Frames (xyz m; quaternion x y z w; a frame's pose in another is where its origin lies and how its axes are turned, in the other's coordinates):
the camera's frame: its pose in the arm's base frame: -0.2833 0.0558 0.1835 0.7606 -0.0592 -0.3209 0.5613
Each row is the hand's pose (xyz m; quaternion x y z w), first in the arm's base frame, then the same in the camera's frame.
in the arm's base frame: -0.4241 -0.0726 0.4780 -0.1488 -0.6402 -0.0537 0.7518
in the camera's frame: -0.1772 0.2712 0.1345 -0.4530 -0.4034 0.7068 0.3639
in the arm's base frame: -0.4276 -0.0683 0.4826 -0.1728 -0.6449 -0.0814 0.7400
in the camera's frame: -0.1838 0.2728 0.1322 -0.4577 -0.4355 0.6925 0.3482
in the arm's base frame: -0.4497 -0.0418 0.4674 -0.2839 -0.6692 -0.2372 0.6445
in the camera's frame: -0.2067 0.2436 0.1254 -0.4488 -0.6089 0.5994 0.2615
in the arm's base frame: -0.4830 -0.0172 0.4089 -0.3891 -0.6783 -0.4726 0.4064
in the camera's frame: -0.2193 0.1735 0.1333 -0.3378 -0.8410 0.4041 0.1240
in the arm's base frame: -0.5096 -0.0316 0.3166 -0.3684 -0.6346 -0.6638 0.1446
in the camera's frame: -0.1949 0.0893 0.1750 -0.1524 -0.9707 0.1783 0.0515
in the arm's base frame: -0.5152 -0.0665 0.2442 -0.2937 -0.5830 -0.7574 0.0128
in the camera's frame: -0.1530 0.0359 0.2184 -0.0323 -0.9968 0.0398 0.0614
